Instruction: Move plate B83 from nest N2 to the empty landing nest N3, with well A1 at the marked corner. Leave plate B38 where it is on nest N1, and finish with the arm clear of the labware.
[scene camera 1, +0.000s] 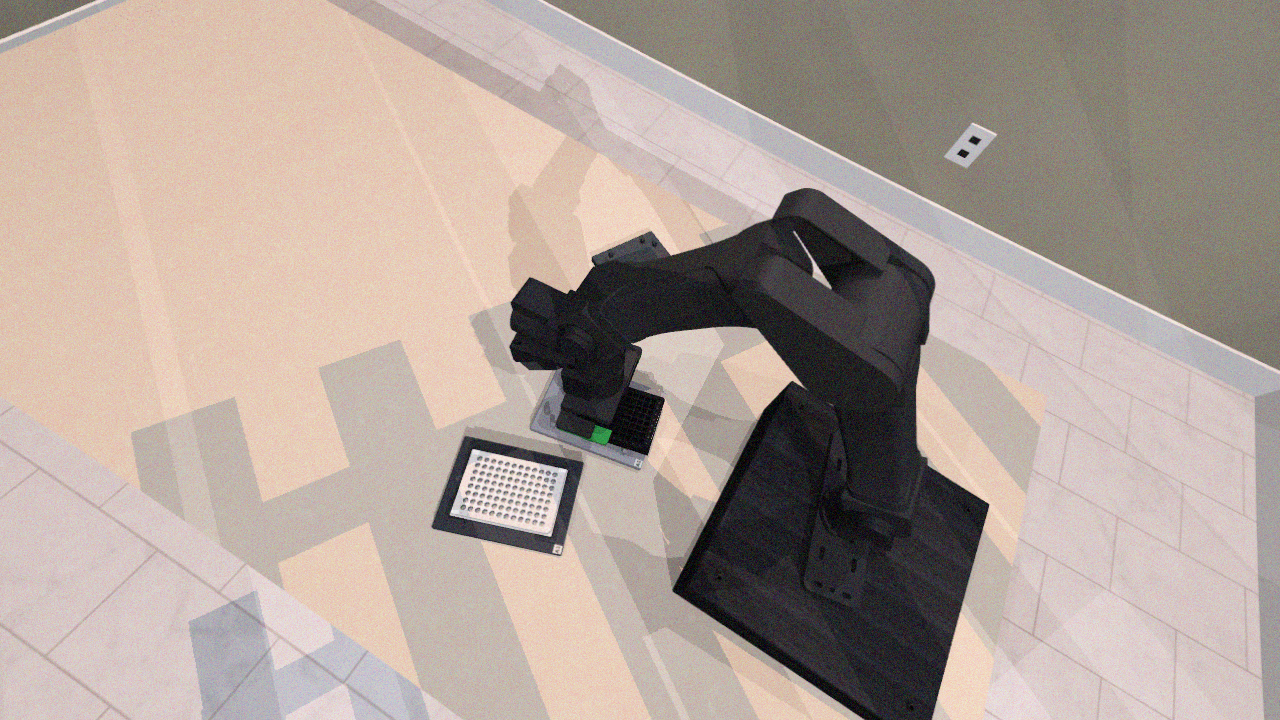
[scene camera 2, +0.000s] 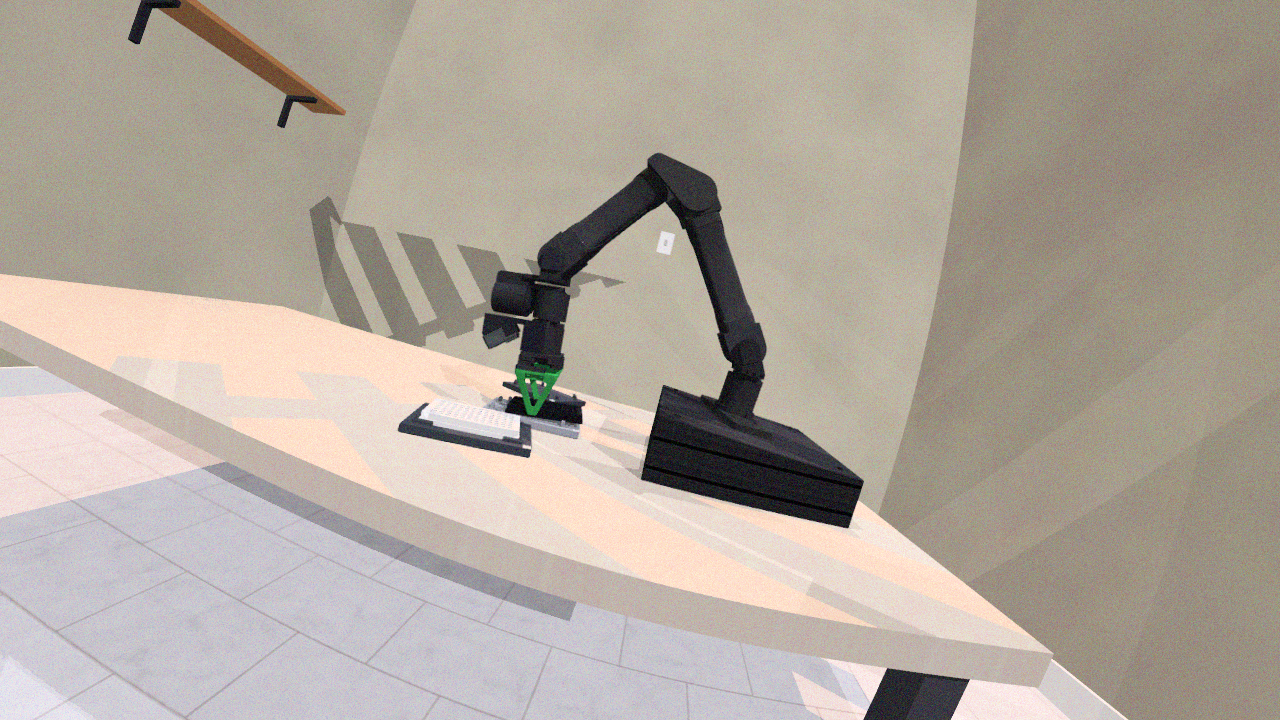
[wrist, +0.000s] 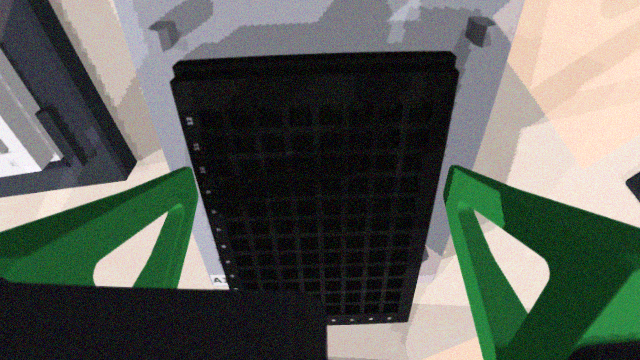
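The black well plate (scene camera 1: 640, 420) (scene camera 2: 562, 411) (wrist: 325, 150) lies over the light grey nest (scene camera 1: 611, 454) (scene camera 2: 563, 431) (wrist: 470, 110). Its column numbers rise away from the nest's A1 mark, at lower left in the wrist view. Beyond its far edge there, bare nest and two posts show. My gripper (scene camera 1: 600, 434) (scene camera 2: 534, 411) (wrist: 320, 180) is open, its green fingertips on either side of the plate with narrow gaps. A white well plate (scene camera 1: 510, 490) (scene camera 2: 465, 417) (wrist: 15, 150) sits in a dark nest (scene camera 1: 568, 501) (scene camera 2: 465, 440) (wrist: 107, 150). Plate and nest names are unreadable.
Another dark nest (scene camera 1: 631, 250) is partly hidden behind the arm in scene camera 1. The arm's black base block (scene camera 1: 751, 573) (scene camera 2: 751, 470) stands right of the nests. The table's front edge (scene camera 2: 501, 537) runs below them in scene camera 2.
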